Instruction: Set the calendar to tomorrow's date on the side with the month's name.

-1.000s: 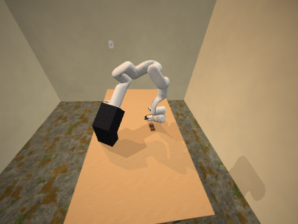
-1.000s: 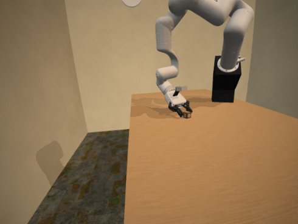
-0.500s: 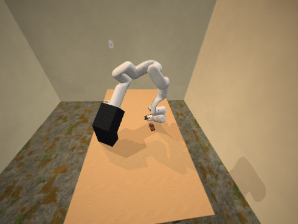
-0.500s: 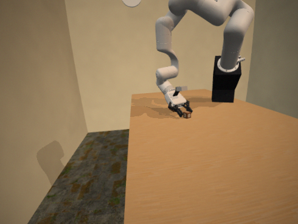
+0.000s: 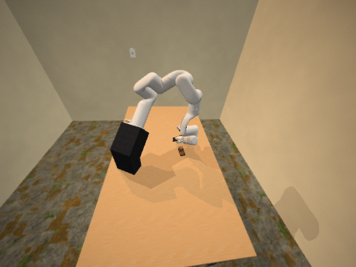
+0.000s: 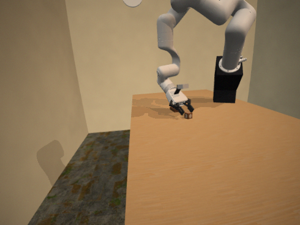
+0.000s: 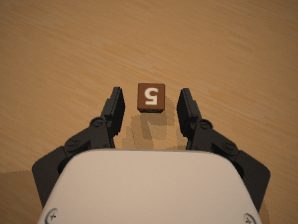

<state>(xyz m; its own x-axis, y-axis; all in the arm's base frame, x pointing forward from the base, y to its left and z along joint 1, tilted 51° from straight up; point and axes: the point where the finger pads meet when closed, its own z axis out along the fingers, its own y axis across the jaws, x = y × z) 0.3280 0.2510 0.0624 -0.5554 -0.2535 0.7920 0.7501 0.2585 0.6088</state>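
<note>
Right now the brown digit cube is 10 mm behind my hand, 10 mm to the left of it and 30 mm below it.
</note>
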